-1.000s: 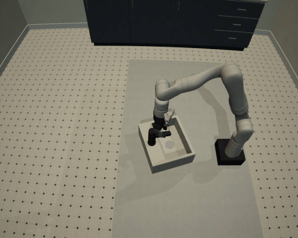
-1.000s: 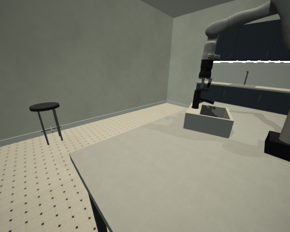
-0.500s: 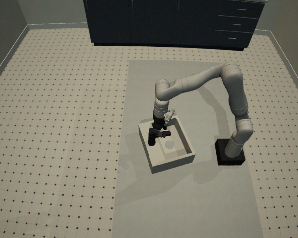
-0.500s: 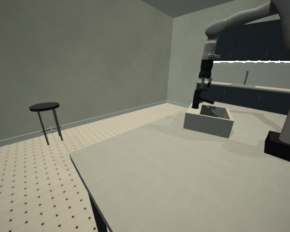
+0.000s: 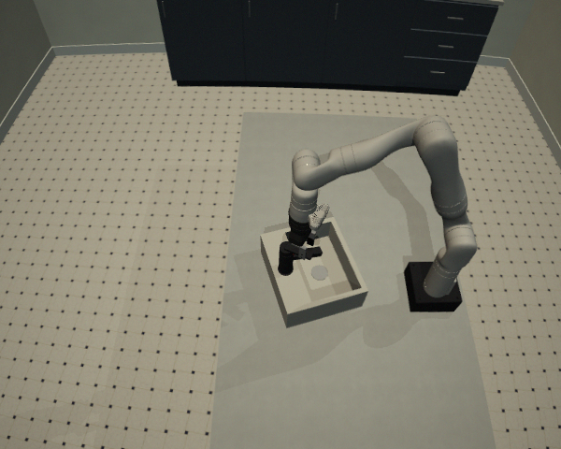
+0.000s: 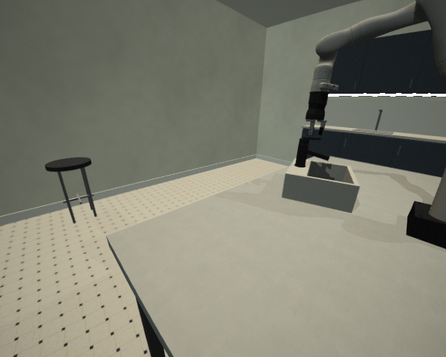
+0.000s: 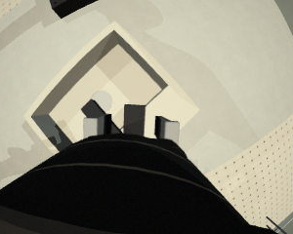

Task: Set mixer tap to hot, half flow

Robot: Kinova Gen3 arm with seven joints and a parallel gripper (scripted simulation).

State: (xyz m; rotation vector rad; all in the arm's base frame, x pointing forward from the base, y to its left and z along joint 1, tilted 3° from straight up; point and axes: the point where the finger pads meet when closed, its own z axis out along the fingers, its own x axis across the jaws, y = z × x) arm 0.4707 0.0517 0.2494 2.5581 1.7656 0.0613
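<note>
The lever is 4 cm below my hand, 2 cm ahead of it and 1 cm to the right of it. The rest, counted from my hand: sink basin: 27 cm below, 7 cm to the right, 4 cm behind.
</note>
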